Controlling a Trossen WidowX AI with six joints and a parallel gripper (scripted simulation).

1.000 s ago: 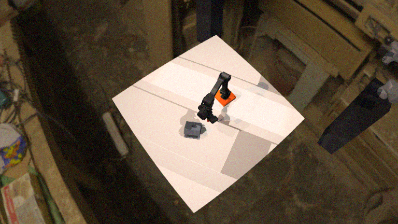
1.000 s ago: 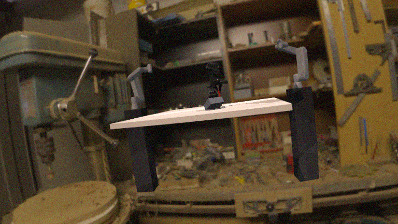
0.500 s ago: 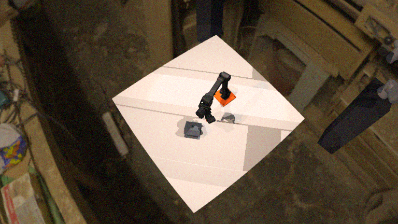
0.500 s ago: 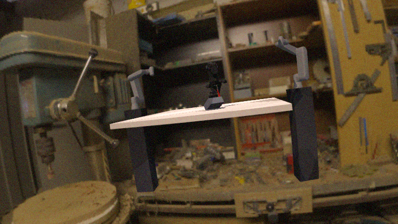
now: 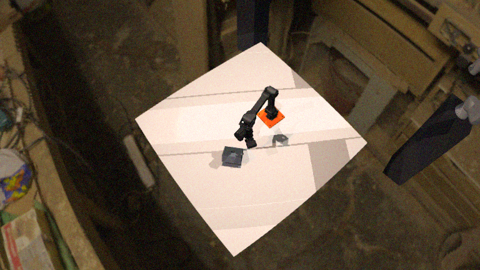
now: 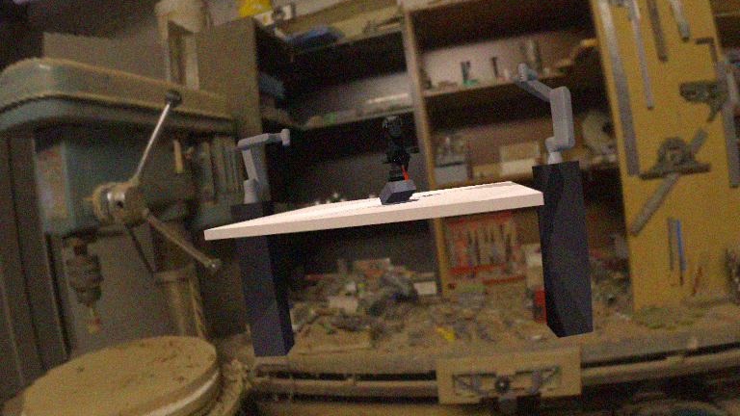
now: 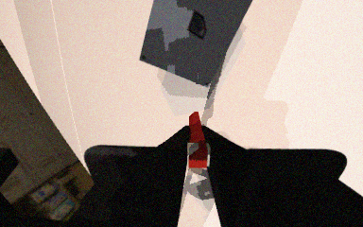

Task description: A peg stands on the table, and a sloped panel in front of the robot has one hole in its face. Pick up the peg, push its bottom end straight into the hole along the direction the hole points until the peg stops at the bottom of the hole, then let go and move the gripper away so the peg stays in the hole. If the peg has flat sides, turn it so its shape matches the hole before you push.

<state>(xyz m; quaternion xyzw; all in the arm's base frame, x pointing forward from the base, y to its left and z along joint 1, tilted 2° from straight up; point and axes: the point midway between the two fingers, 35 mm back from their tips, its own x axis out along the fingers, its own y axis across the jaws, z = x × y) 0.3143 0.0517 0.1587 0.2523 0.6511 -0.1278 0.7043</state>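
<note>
Now: gripper tip 110 mm short of the grey sloped panel, 50 mm to the left of it and 90 mm above it. From my gripper tip the other things lie so: red peg (20 mm above).
</note>
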